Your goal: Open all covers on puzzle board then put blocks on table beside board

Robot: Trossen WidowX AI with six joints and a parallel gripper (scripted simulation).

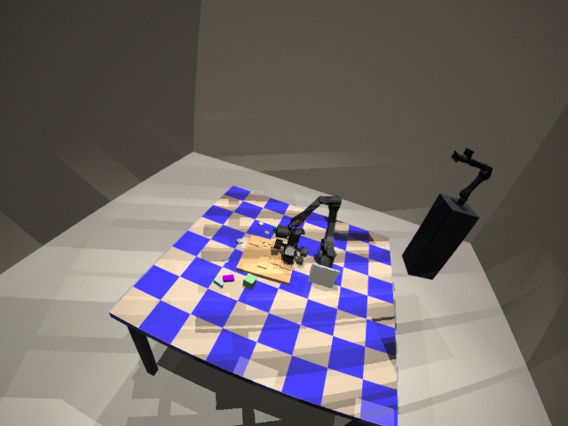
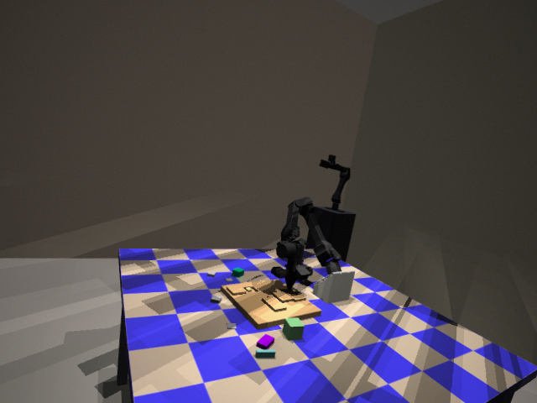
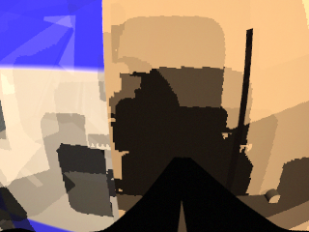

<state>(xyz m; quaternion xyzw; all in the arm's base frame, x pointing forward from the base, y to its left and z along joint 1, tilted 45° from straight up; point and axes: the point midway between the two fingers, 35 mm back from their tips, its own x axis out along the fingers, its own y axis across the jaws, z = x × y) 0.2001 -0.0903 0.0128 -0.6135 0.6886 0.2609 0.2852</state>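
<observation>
The tan puzzle board lies 11 cm ahead of my gripper tip, 2 cm below it and 1 cm to the right of it. Also, from my gripper tip: dark green block (26 cm to the right, 9 cm ahead, 2 cm below); then green cube (22 cm to the left, 17 cm ahead, 1 cm below); then purple block (29 cm ahead, 22 cm to the left, 3 cm below).
</observation>
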